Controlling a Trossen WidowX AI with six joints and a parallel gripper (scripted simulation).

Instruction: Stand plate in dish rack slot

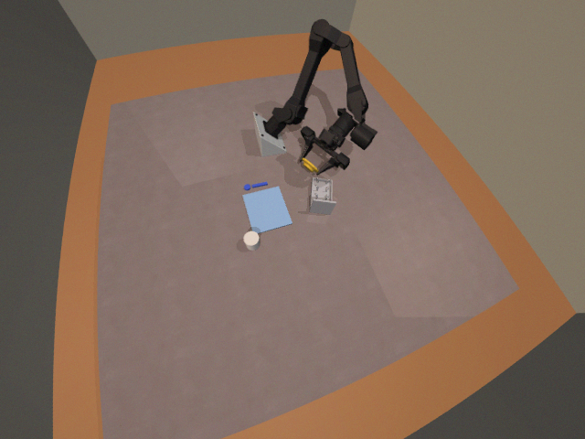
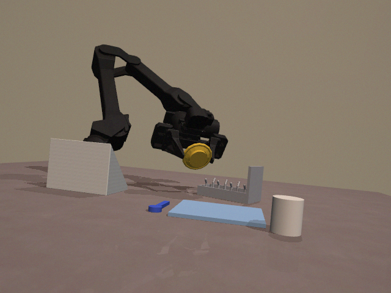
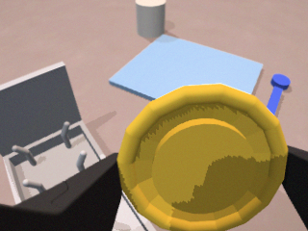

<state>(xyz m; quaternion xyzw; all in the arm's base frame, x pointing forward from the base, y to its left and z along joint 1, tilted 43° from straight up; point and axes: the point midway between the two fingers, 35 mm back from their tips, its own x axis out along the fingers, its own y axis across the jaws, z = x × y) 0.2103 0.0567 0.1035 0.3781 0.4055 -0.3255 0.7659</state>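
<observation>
The grey dish rack lies 70 mm ahead of my gripper tip, 40 mm to the left of it and 60 mm below it. From my gripper tip the other things lie so: yellow plate 10 mm to the left; then blue spoon 20 mm behind, 180 mm to the right, 80 mm below; then light blue mat 80 mm ahead, 160 mm to the right, 80 mm below.
</observation>
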